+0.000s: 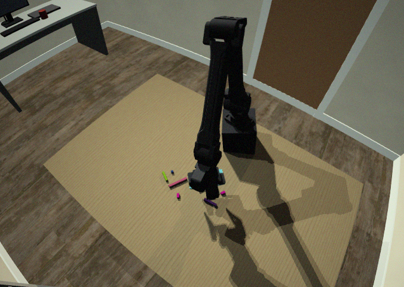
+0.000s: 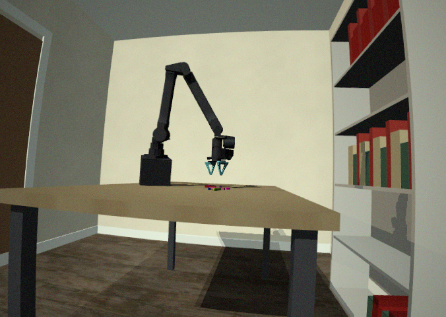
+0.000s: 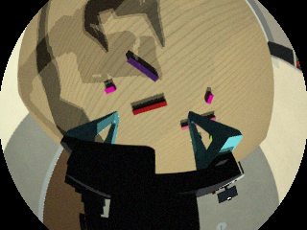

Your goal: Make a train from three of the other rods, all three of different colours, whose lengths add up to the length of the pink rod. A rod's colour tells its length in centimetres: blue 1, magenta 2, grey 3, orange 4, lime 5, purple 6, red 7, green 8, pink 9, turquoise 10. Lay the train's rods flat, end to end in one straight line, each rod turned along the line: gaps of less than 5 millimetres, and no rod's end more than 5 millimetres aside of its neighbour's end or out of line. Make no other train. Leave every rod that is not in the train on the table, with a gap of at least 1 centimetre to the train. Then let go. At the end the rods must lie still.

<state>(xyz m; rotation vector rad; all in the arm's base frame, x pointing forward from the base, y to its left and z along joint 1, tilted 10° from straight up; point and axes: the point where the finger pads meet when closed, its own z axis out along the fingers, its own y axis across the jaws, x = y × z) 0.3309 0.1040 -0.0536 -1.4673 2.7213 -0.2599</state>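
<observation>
Right now the blue rod is 180 mm to the right of my hand, 70 mm below it and 40 mm ahead of it. From my hand the other things lie so: red rod: 70 mm below, 20 mm to the right, 20 mm behind; pink rod: 120 mm to the right, 70 mm below, 50 mm ahead; purple rod: 70 mm below, 50 mm to the left, 10 mm ahead.
</observation>
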